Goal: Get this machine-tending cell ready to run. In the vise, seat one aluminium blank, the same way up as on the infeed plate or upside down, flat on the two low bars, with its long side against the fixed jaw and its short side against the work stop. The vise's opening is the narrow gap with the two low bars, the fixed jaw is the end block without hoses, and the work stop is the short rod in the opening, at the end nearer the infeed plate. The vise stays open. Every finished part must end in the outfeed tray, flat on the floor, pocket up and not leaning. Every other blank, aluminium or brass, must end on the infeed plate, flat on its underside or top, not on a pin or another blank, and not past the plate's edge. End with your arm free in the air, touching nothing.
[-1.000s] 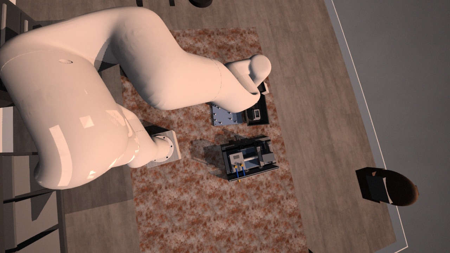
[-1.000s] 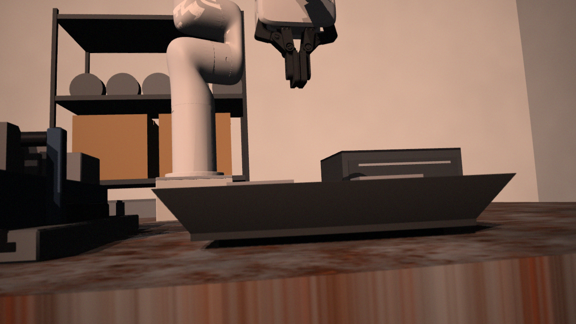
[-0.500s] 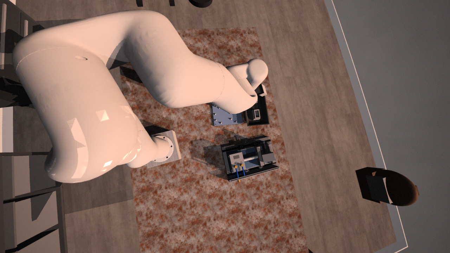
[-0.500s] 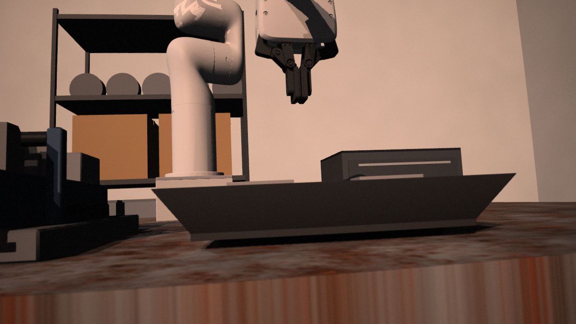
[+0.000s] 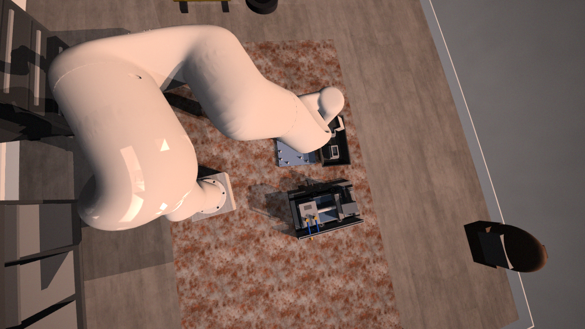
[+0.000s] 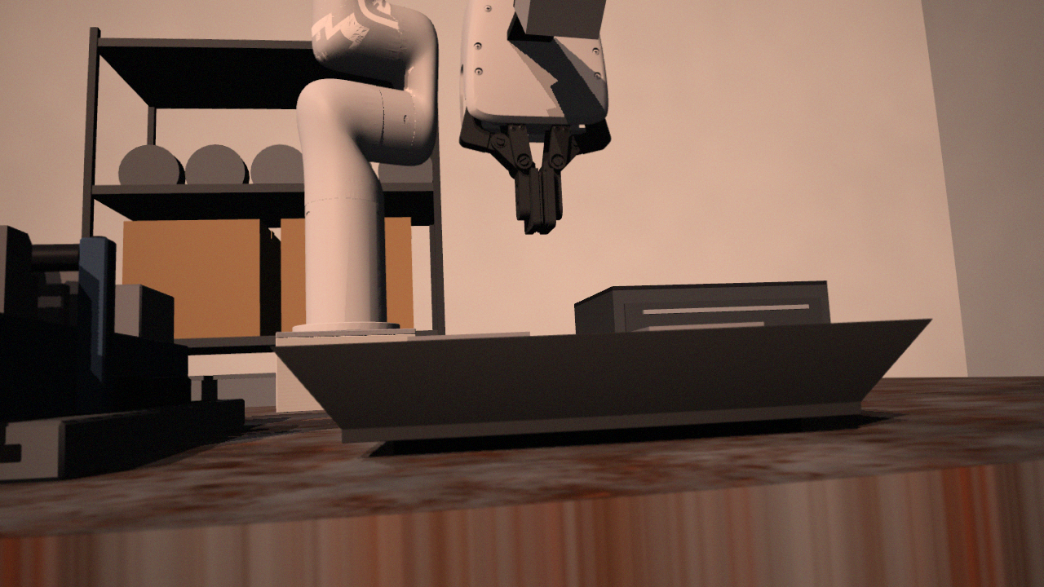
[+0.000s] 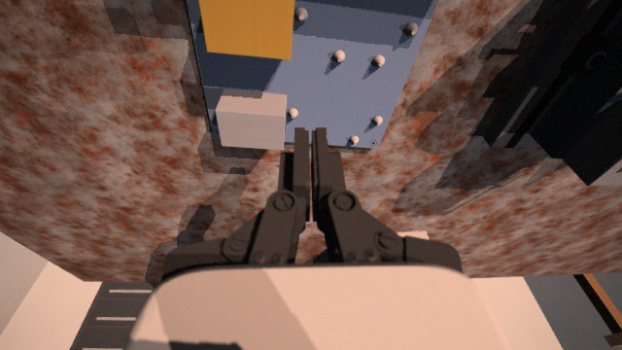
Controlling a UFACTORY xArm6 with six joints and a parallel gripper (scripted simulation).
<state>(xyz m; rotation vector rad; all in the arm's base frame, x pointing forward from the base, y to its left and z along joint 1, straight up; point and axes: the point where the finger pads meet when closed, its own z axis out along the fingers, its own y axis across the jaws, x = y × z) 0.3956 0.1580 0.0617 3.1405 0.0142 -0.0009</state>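
Now: the brass blank 120 mm below my hand, 40 mm to the left of it and 40 mm ahead of it. Also, from my hand: vise piston rod 300 mm to the right, 70 mm below, 40 mm ahead; vise body 300 mm to the right, 110 mm below, 60 mm ahead.
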